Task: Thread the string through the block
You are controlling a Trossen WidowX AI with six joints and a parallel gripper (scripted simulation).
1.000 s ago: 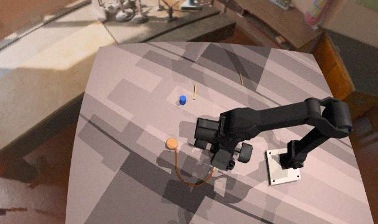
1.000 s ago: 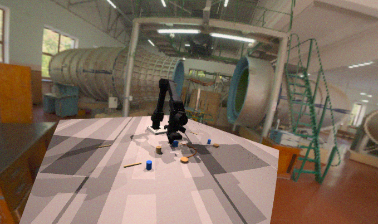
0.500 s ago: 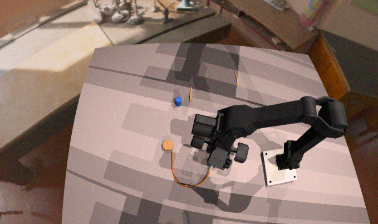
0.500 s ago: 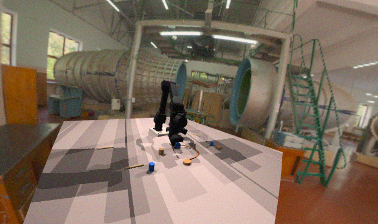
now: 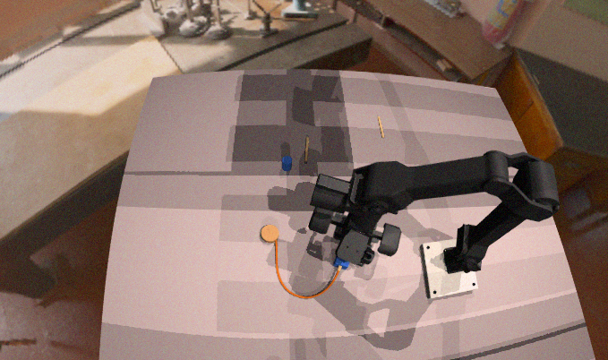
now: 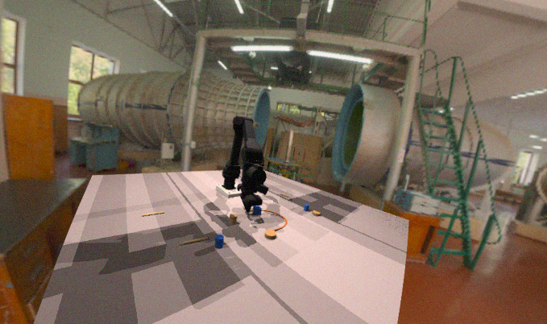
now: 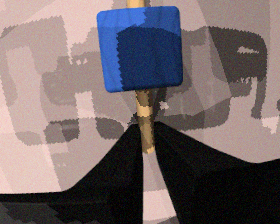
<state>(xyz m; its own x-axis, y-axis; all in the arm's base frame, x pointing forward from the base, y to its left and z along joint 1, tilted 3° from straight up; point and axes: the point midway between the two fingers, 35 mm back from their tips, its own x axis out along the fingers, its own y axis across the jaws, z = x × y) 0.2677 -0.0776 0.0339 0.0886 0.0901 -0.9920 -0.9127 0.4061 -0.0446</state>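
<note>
My gripper tip is now 2 cm short of the blue cube, 4 cm to the right of it and 1 cm below it. Round my gripper tip: round wooden button (17 cm ahead, 3 cm to the right); then short wooden cylinder (3 cm ahead, 10 cm to the right, 1 cm above); then thin wooden stick (2 cm ahead, 4 cm to the left, 1 cm above).
</note>
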